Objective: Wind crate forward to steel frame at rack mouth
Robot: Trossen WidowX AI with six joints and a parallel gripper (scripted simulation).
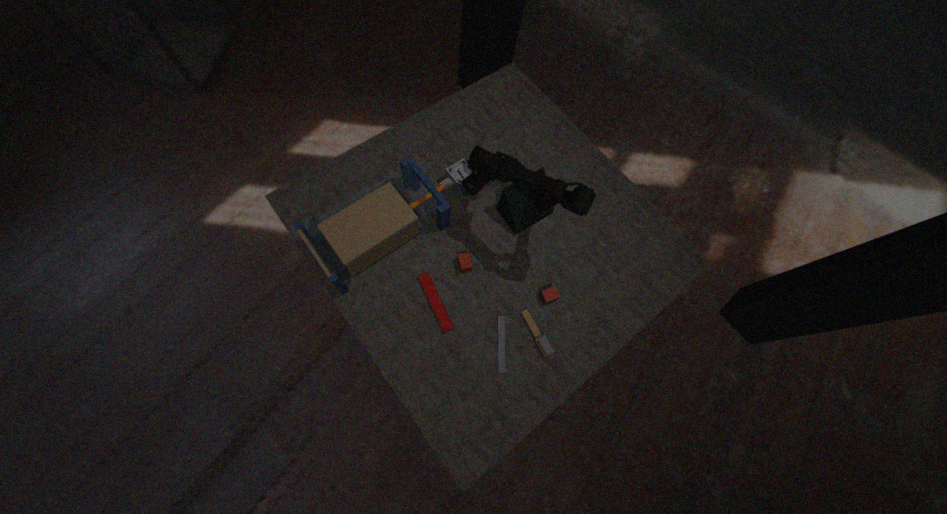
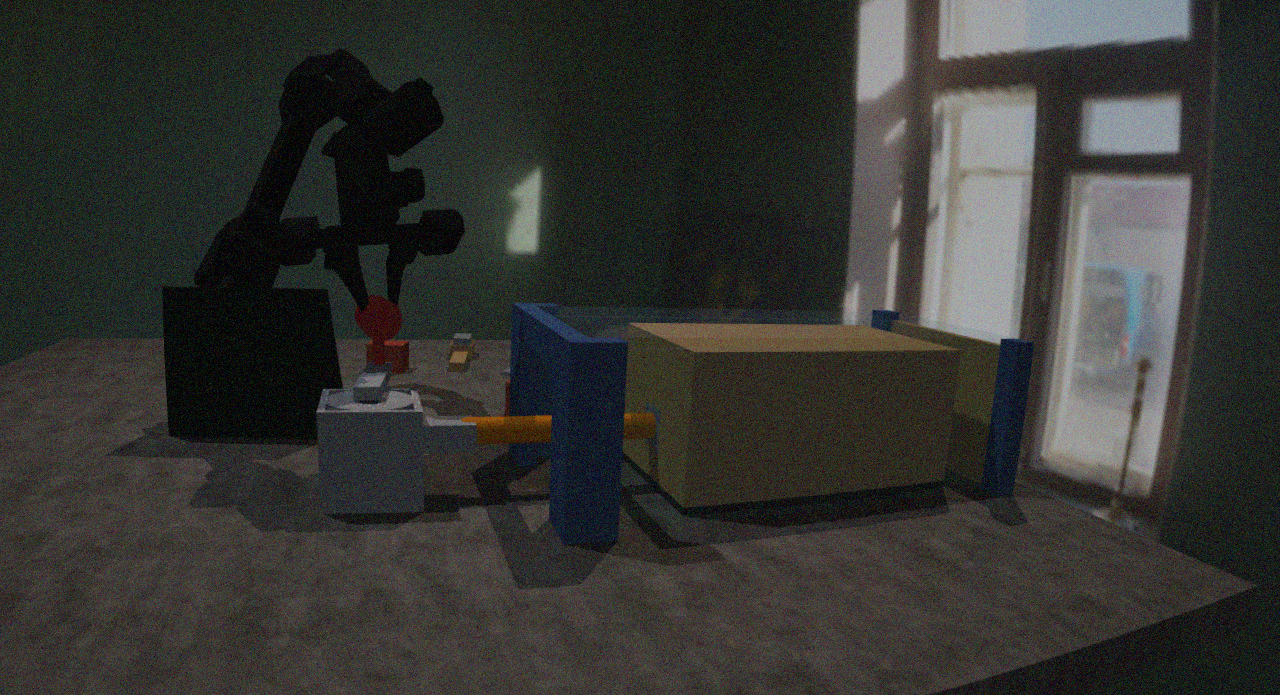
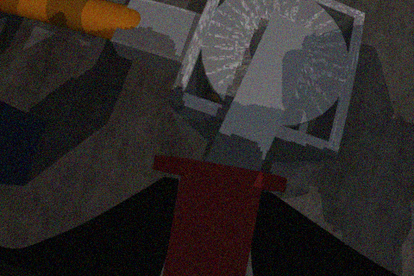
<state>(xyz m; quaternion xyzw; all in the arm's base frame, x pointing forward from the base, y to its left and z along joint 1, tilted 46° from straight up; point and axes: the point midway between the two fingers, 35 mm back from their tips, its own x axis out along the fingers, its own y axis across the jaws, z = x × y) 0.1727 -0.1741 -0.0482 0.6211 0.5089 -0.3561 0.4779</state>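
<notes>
My gripper tip is 2 cm to the right of the red knob and 2 cm above it. Also, from my gripper tip: crank handle: 5 cm below, 2 cm to the right, 1 cm behind; blue frame: 15 cm ahead, 9 cm to the right, 5 cm below; grey winch: 12 cm below, 9 cm to the right, 3 cm behind.
</notes>
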